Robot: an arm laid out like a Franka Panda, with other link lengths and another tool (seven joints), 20 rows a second.
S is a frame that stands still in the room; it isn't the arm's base.
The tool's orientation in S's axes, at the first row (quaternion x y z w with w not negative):
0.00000 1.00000 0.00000 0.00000
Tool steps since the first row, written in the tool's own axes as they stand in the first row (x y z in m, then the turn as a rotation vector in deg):
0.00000 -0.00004 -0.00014 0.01 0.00 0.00
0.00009 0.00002 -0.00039 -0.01 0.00 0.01
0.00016 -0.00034 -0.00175 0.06 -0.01 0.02
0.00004 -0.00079 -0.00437 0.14 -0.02 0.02
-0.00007 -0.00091 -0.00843 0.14 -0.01 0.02
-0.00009 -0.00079 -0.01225 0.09 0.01 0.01
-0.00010 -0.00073 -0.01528 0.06 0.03 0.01
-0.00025 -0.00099 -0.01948 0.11 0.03 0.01
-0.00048 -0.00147 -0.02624 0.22 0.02 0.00
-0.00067 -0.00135 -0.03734 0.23 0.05 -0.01
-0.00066 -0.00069 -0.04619 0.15 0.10 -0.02
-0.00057 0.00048 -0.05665 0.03 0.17 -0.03
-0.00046 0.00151 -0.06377 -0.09 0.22 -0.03
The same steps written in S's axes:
0.00000 -0.00004 0.00014 -0.01 0.00 0.00
-0.00009 0.00002 0.00039 0.01 0.00 -0.01
-0.00016 -0.00034 0.00175 -0.06 -0.01 -0.02
-0.00004 -0.00079 0.00437 -0.14 -0.02 -0.02
0.00007 -0.00091 0.00843 -0.14 -0.01 -0.02
0.00009 -0.00079 0.01225 -0.09 0.01 -0.01
0.00010 -0.00073 0.01528 -0.06 0.03 -0.01
0.00025 -0.00099 0.01948 -0.11 0.03 -0.01
0.00048 -0.00147 0.02624 -0.22 0.02 0.00
0.00067 -0.00135 0.03734 -0.23 0.05 0.01
0.00066 -0.00069 0.04619 -0.15 0.10 0.02
0.00057 0.00048 0.05665 -0.03 0.17 0.03
0.00046 0.00151 0.06377 0.09 0.22 0.03

